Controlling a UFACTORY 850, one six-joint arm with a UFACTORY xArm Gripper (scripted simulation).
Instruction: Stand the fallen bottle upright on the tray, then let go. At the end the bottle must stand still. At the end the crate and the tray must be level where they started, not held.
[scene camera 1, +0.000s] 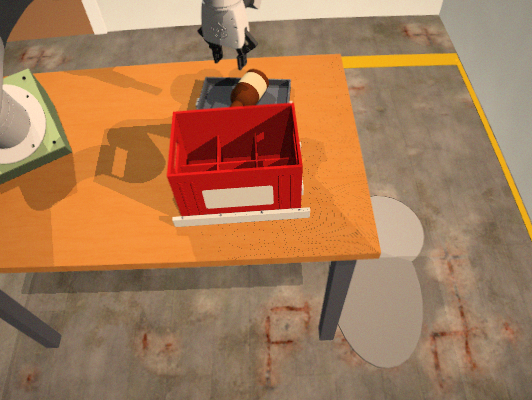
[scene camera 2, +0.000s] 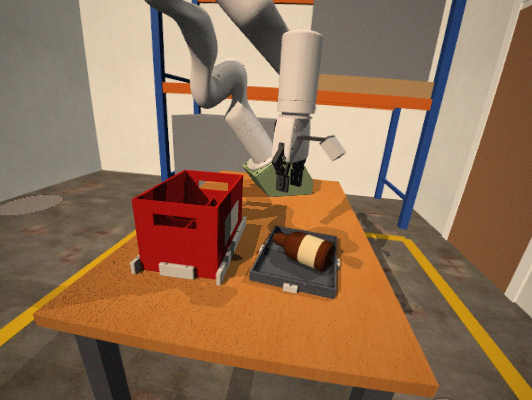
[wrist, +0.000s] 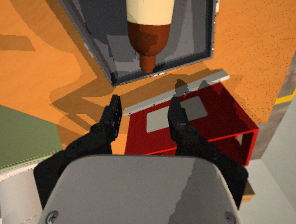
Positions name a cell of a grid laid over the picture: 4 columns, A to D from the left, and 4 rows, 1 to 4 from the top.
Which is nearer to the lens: the red crate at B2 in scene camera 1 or the grey tray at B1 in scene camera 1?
The red crate.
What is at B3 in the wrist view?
My gripper.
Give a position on a grey tray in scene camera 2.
At C3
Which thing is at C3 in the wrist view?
A red crate.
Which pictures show my gripper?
Scene camera 1, scene camera 2 and the wrist view: all of them.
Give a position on a red crate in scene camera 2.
B3
